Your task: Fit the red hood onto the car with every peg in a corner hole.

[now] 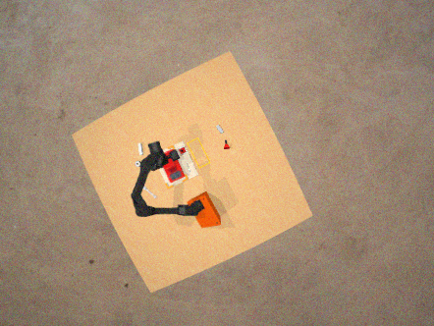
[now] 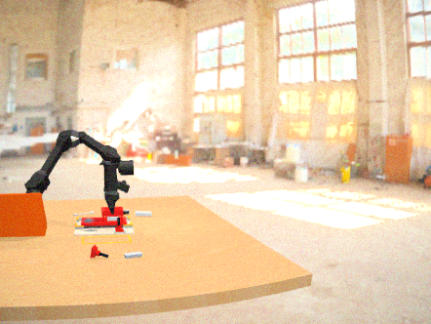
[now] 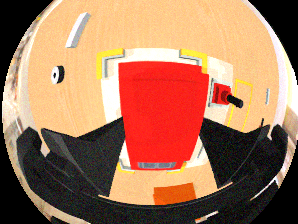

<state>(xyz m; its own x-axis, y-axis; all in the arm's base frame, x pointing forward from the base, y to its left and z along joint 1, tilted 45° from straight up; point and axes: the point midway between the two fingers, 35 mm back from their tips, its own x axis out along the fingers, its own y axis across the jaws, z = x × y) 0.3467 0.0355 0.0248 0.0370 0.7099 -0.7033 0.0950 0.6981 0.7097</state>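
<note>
Now: the grey engine block 4 cm below my gripper tip and 1 cm to the left of it. Round my gripper tip: red hood: right at my gripper tip; jig: 5 cm below, 4 cm behind, 1 cm to the right; white bar: 17 cm ahead, 13 cm to the left, 5 cm below.
</note>
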